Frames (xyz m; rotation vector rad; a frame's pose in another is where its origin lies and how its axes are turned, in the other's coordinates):
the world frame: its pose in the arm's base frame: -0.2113 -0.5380 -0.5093 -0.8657 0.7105 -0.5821
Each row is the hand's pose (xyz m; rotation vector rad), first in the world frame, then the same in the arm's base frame.
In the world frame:
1: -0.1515 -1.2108 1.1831 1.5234 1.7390 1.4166
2: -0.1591 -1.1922 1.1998 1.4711 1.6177 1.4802
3: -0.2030 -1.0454 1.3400 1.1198 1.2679 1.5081
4: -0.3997 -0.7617 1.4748 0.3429 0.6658 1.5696
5: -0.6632 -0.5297 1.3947 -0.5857 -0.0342 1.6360
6: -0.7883 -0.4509 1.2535 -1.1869 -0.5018 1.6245
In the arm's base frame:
1: 0.3816 -0.5063 1.0832 1.8268 1.6621 -0.2146
2: 0.3926 -0.4833 1.0777 1.7384 1.6284 -0.1244
3: 0.4960 -0.3090 1.0324 1.2662 1.6119 0.0422
4: 0.5222 0.0428 0.9188 0.3809 1.5504 0.4791
5: 0.3349 0.3132 0.7724 -0.5394 1.2963 1.1422
6: 0.1625 0.3764 0.6824 -1.0724 1.0020 1.6065

